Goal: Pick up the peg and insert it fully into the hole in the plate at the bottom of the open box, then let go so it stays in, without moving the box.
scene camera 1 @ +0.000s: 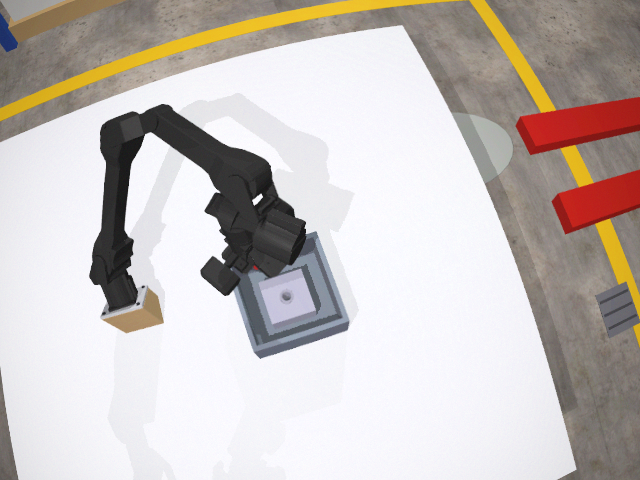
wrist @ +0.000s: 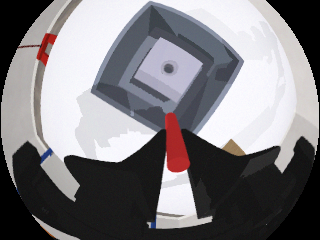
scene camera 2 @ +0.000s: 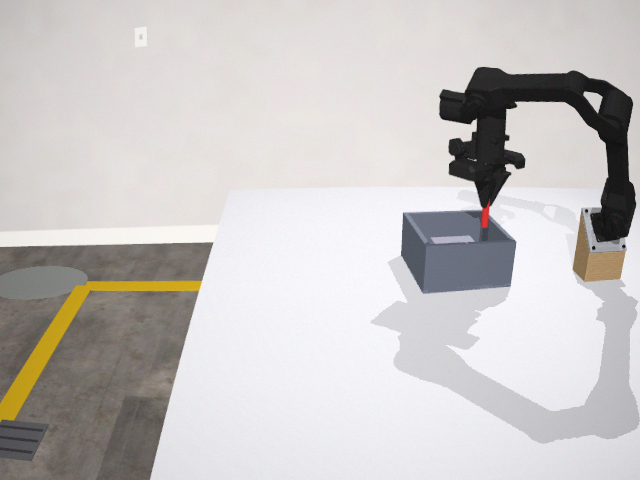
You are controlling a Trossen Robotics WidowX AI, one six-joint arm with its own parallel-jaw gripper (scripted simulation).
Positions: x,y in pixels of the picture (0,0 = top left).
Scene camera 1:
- my gripper: 253,259
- grey box: 312,260
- pale plate: 292,285
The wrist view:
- my gripper: 173,133
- red peg: 177,158
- grey box: 115,84
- pale plate: 184,66
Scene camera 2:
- my gripper: 486,206
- grey box: 488,262
